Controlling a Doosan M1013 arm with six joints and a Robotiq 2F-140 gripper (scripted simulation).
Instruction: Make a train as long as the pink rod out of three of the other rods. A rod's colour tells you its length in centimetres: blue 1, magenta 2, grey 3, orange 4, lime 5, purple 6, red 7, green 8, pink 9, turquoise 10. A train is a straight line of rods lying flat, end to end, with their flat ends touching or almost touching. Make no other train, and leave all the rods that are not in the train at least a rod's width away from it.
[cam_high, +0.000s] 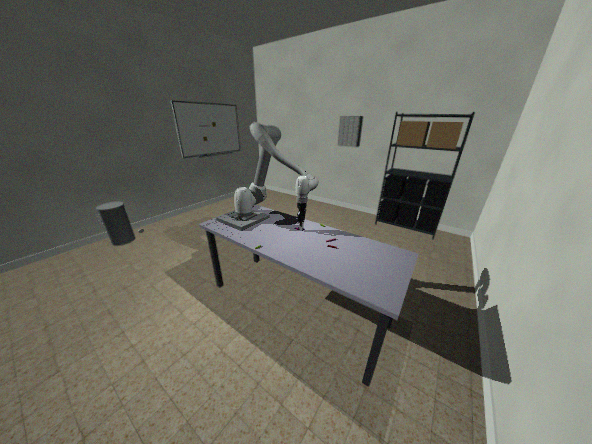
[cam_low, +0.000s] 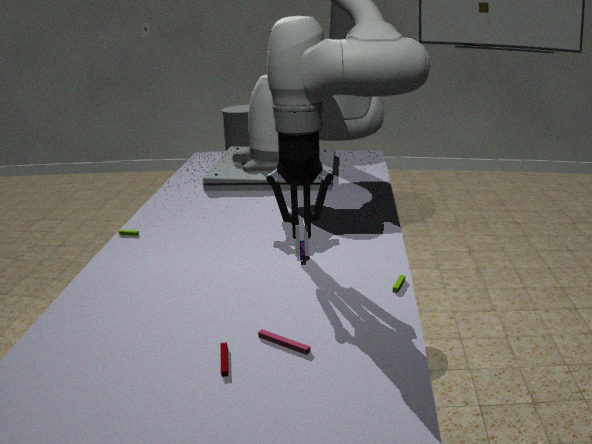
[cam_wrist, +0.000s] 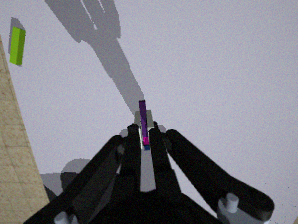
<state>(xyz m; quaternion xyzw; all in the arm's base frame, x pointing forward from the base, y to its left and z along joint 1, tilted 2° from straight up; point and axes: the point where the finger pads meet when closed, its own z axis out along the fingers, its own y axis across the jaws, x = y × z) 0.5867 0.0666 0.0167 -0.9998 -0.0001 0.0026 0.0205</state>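
Right now the purple rod is 30 mm below my hand. Round my hand: magenta rod (40 mm below, 40 mm behind); blue rod (60 mm behind, 40 mm below); pink rod (290 mm ahead, 40 mm to the right, 40 mm below).
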